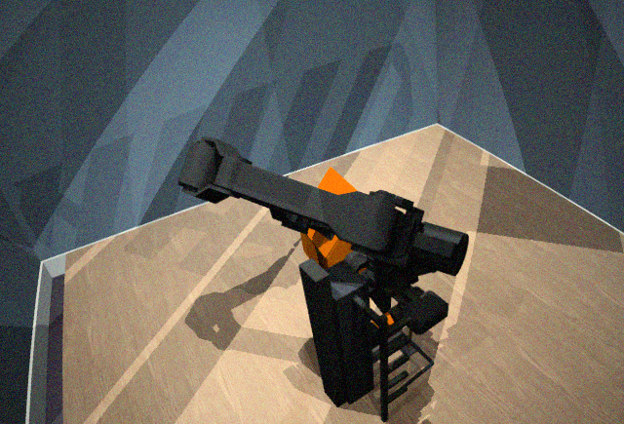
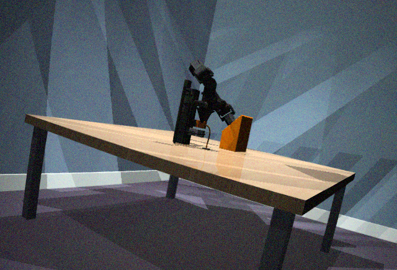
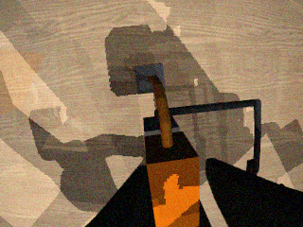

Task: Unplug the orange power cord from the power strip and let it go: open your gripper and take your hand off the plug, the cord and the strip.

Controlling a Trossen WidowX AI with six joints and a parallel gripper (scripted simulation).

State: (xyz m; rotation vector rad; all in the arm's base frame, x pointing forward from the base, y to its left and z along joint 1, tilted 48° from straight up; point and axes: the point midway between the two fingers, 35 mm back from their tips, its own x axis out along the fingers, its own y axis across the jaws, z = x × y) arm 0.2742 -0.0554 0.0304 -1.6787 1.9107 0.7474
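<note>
Now: the orange plug 30 mm to the right of my gripper tip.
</note>
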